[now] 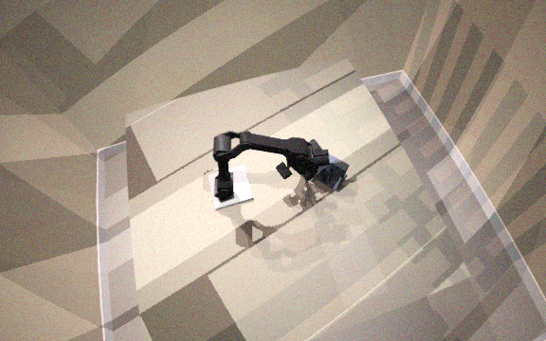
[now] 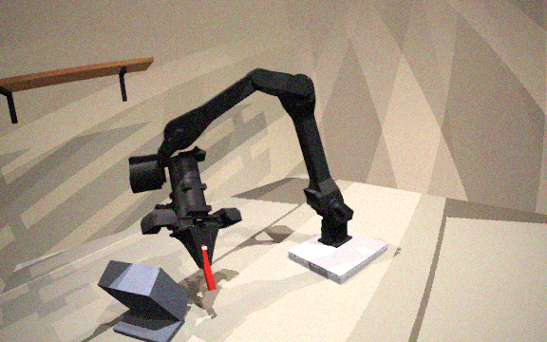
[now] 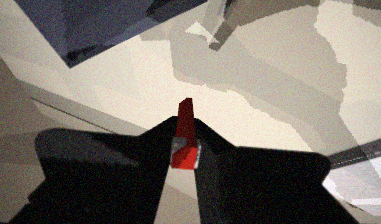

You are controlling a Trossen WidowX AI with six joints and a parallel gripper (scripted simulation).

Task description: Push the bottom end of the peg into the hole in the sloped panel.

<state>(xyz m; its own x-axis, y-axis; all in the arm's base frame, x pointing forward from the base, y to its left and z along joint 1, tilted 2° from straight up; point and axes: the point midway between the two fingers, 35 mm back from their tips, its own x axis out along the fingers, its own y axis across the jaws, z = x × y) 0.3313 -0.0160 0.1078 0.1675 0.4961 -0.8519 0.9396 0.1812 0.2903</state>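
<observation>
The blue-grey sloped panel is 11 cm ahead of my gripper tip, 8 cm to the right of it and 4 cm below it. From my gripper tip the other things lie so: red peg 1 cm to the right, 1 cm above.
</observation>
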